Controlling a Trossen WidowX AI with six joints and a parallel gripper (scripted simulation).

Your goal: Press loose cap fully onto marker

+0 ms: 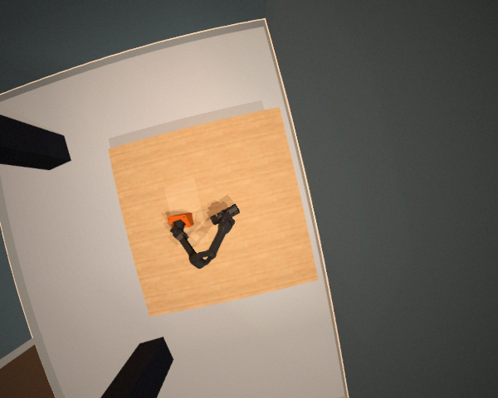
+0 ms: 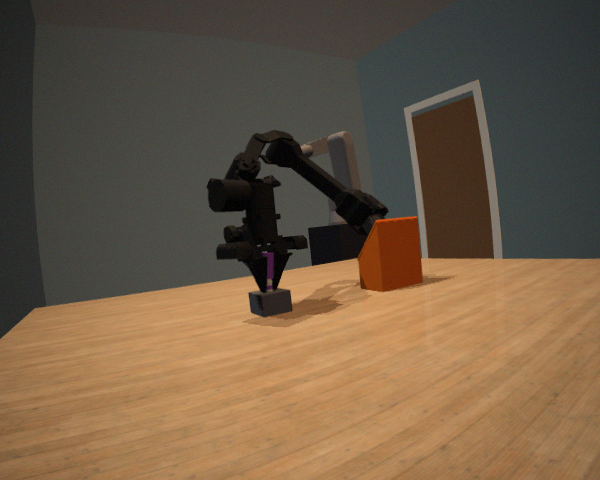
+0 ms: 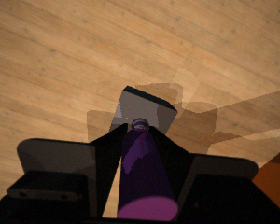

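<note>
Right now the purple cap is 5 cm above my gripper tip. From my gripper tip the other things lie so: dark grey holder block (2 cm below).
</note>
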